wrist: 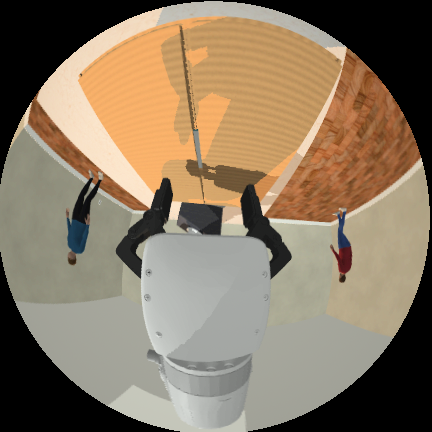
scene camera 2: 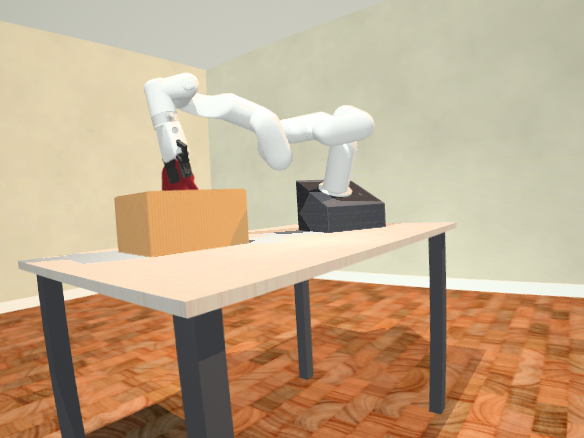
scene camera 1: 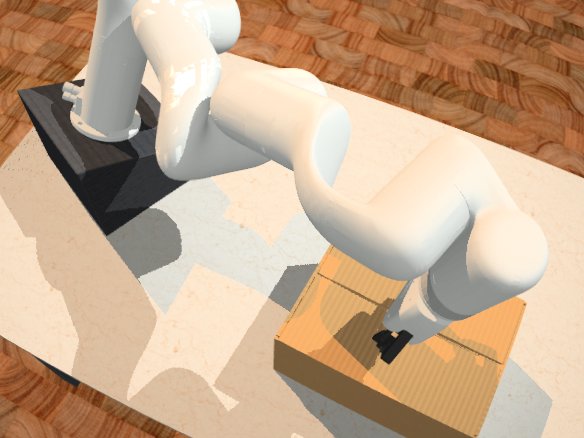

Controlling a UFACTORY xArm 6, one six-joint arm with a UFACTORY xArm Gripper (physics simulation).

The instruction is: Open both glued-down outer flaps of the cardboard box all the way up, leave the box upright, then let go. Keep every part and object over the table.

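Places are measured from the arm's base along level axes (x right, y ahead, z up), in metres.
Where they show: gripper, fingertip midpoint: (wrist: 207, 187) (scene camera 2: 181, 180); arm's base, link origin: (wrist: 196, 233) (scene camera 2: 334, 190) (scene camera 1: 105, 120).
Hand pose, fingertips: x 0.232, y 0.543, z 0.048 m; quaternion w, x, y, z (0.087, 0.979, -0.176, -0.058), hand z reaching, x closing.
Each offset is from my fingertips to the centre of the thing. "*": to the spot under its first point. Level surfaces: height alone.
The cardboard box @(dx -0.011, dy +0.019, dz -0.114 m) (scene camera 1: 370, 400) (scene camera 2: 200, 220) stands upright on the table. Both outer flaps lie flat. The near flap @(* dx +0.080, dy +0.071, dz -0.036 m) (scene camera 1: 435, 392) (wrist: 270, 95) and the far flap (scene camera 1: 345, 265) (wrist: 130, 90) meet at a narrow seam. In the wrist view a thin grey-blue strip @(dx -0.007, dy +0.016, dz -0.121 m) (wrist: 198, 150) shows in the seam. My gripper (scene camera 1: 383, 350) (scene camera 2: 179, 177) (wrist: 207, 187) is open and empty, tilted, a little above the box top. In the wrist view its fingers stand to either side of the seam's line. The arm hides part of the far flap in scene camera 1.
The black base block (scene camera 1: 120, 195) (scene camera 2: 350, 217) (wrist: 210, 217) carries the arm at the other end of the table @(dz -0.192 m) (scene camera 1: 220, 320) (scene camera 2: 300, 255). A person in red (scene camera 2: 170, 184) (wrist: 344, 253) stands behind the gripper in scene camera 2. A person in blue (wrist: 78, 235) shows in the wrist view.
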